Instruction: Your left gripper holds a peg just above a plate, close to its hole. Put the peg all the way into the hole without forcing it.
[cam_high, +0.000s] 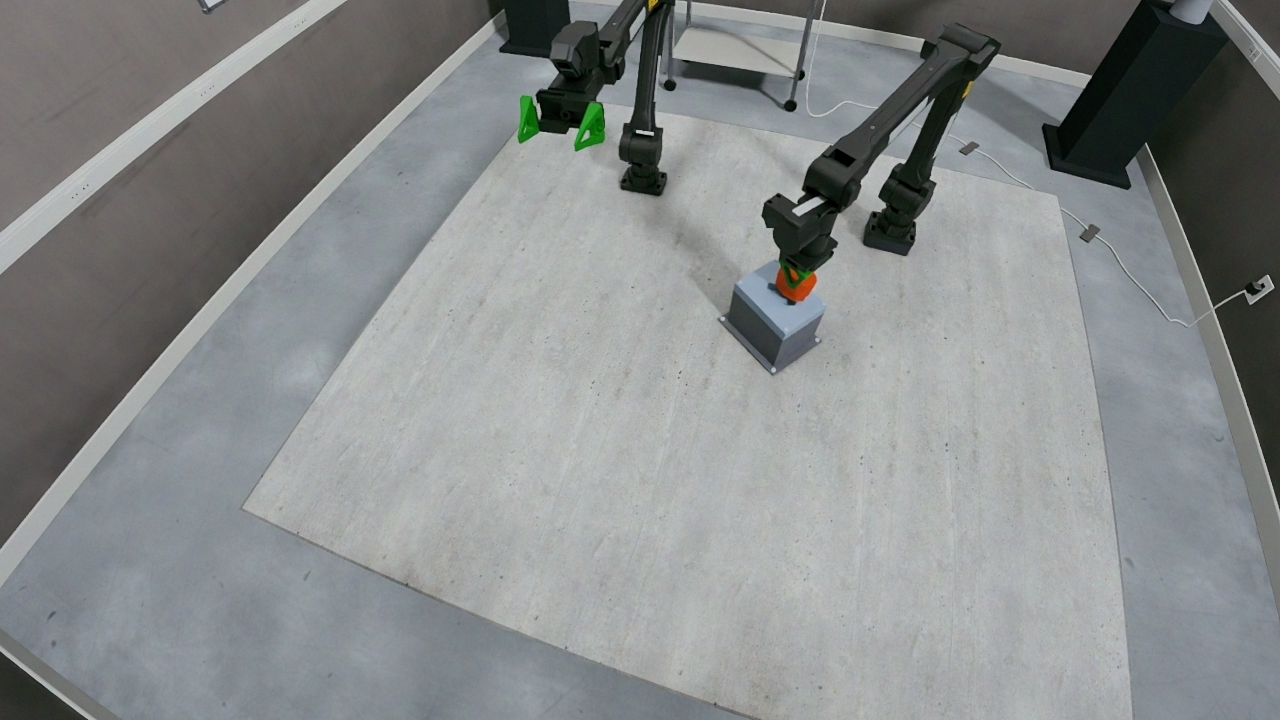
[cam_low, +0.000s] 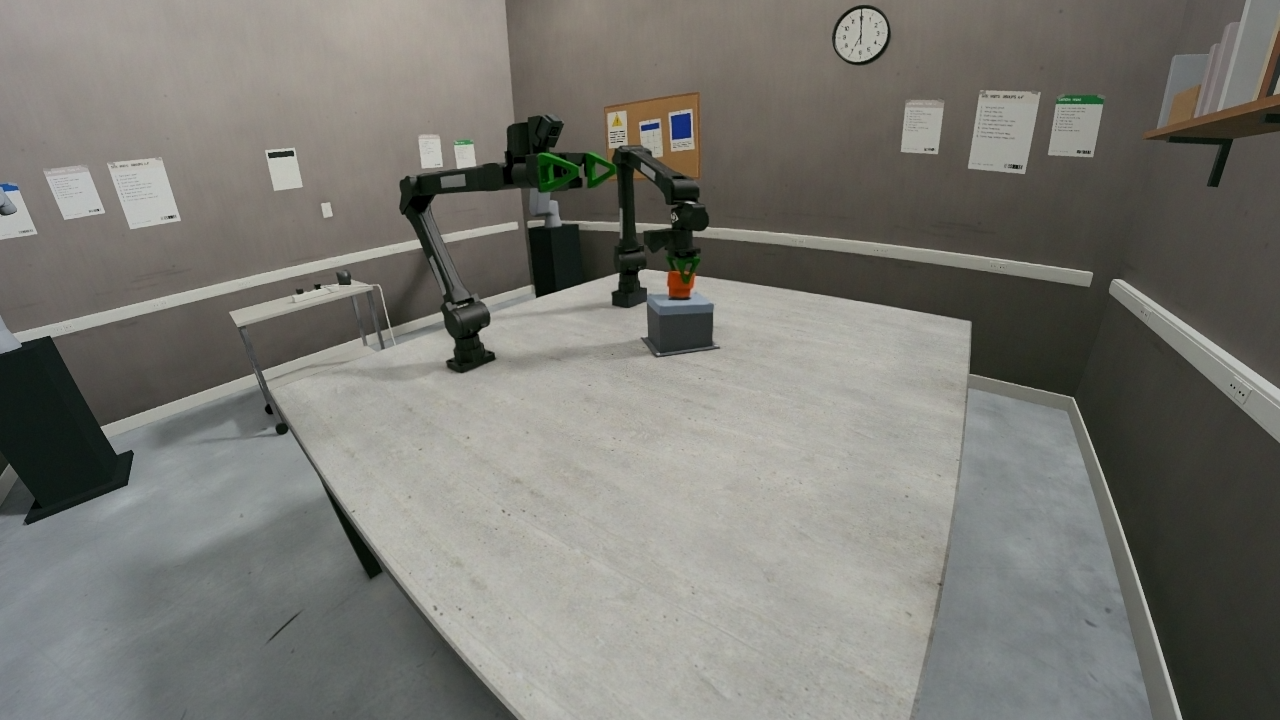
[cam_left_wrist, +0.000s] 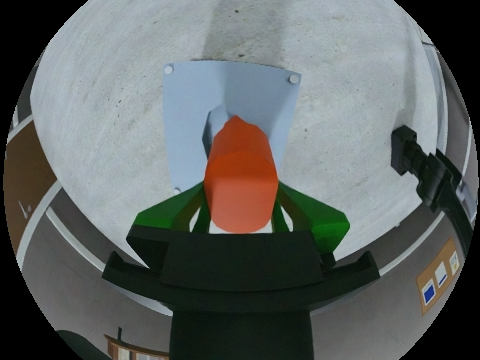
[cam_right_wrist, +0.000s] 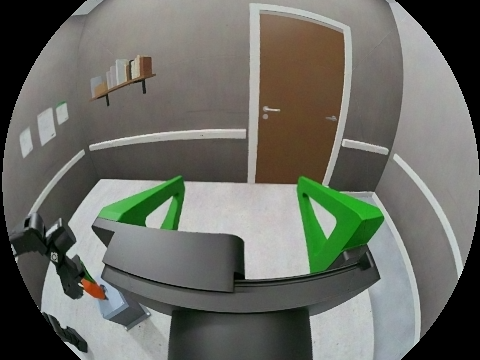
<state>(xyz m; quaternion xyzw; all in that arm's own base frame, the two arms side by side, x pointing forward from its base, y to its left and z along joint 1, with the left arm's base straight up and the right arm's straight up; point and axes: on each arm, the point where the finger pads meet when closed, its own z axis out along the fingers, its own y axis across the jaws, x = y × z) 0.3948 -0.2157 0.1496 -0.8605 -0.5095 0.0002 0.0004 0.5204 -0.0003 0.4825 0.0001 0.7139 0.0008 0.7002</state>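
Now: the orange peg 20 mm below my left hand and 10 mm to the right of it. The rest, counted from my left hand: blue plate 70 mm below, 20 mm to the right, 10 mm ahead.
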